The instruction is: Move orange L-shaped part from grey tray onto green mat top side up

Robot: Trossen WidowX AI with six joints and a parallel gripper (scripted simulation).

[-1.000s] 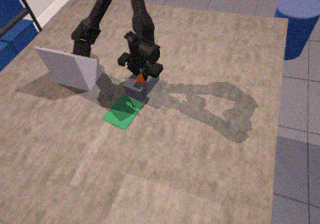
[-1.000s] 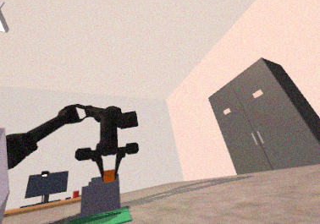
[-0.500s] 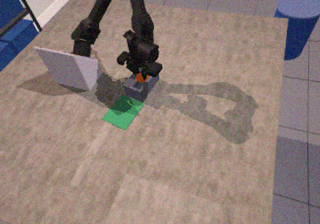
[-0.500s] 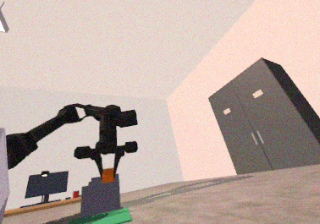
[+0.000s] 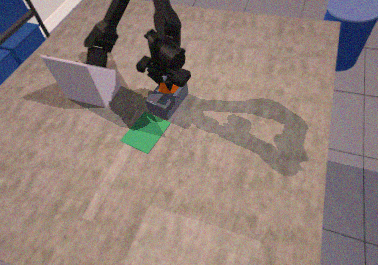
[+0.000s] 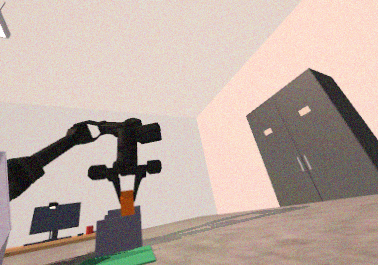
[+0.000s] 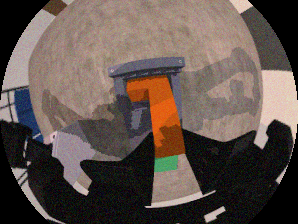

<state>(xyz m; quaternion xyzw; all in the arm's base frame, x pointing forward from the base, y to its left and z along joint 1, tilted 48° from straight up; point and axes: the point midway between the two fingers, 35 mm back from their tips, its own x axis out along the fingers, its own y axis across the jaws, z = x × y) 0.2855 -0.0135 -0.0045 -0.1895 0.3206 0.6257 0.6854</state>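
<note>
Right now the green mat is 4 cm behind my gripper tip, 14 cm to the right of it and 11 cm below it. The rest, counted from my gripper tip: orange L-shaped part: 1 cm behind, 4 cm to the left, 3 cm below.
</note>
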